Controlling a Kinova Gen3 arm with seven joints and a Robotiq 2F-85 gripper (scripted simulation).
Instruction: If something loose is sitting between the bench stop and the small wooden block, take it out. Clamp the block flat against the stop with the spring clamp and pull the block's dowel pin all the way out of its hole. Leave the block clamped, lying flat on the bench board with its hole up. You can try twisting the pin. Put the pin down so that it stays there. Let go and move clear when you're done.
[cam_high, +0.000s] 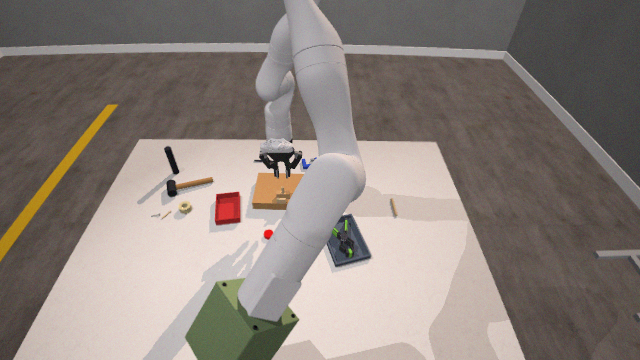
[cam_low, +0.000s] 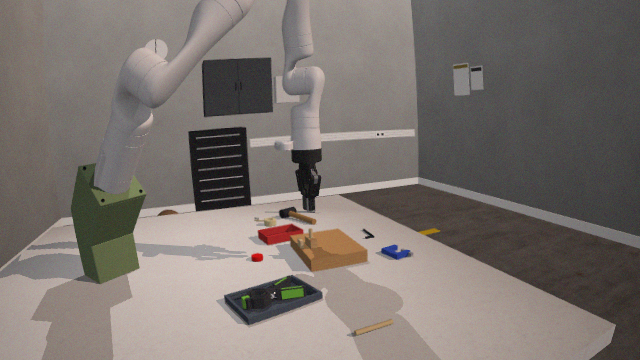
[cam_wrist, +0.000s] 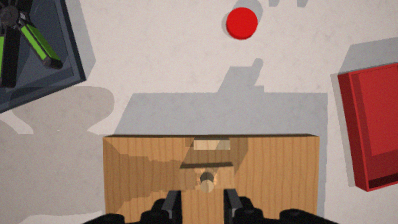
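The dowel pin is 9 cm below my hand. From my hand the other things lie so: wooden bench board (12 cm below, 4 cm ahead, 1 cm to the right); then red disc (14 cm below, 12 cm behind, 8 cm to the left); then red tray (19 cm to the left, 14 cm below, 3 cm ahead).
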